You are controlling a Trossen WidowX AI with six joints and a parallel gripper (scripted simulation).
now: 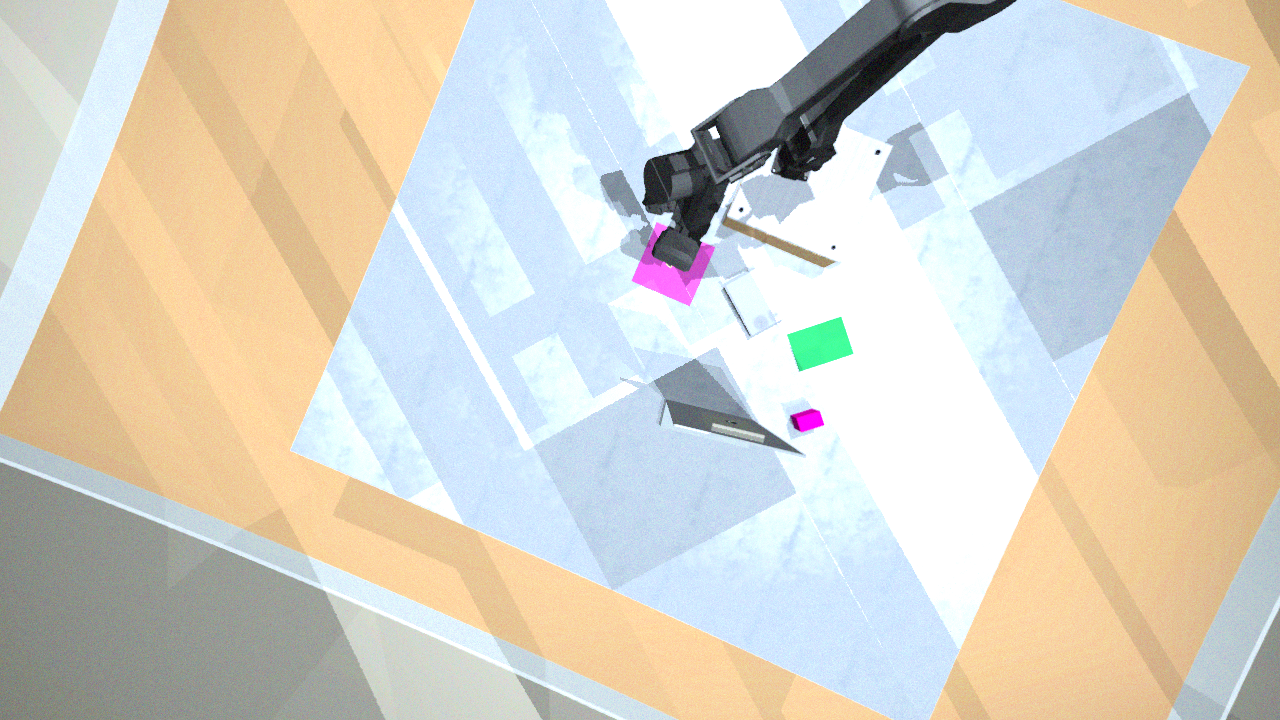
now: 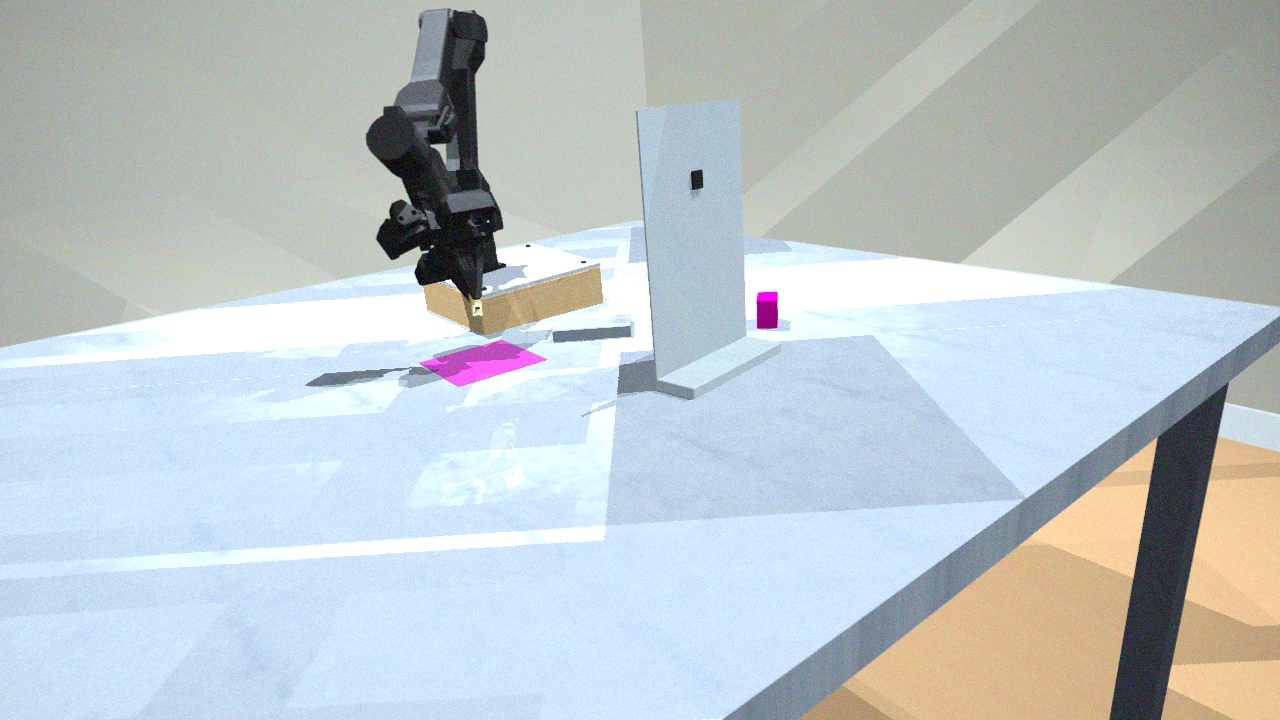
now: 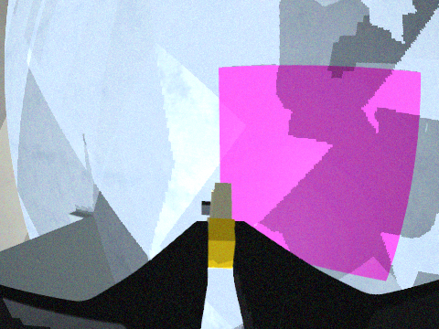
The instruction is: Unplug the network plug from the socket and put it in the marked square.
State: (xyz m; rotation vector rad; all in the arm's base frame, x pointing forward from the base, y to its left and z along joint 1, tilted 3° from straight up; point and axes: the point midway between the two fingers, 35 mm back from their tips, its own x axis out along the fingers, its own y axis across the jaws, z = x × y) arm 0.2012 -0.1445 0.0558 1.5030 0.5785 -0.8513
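My gripper tip is now 1 cm past the magenta marked square and 8 cm above it. Also, from my gripper tip: flat grey plate: 2 cm ahead, 16 cm to the left, 7 cm below; then upright grey panel: 25 cm ahead, 14 cm to the left, 5 cm above; then green patch: 6 cm ahead, 31 cm to the left, 8 cm below.
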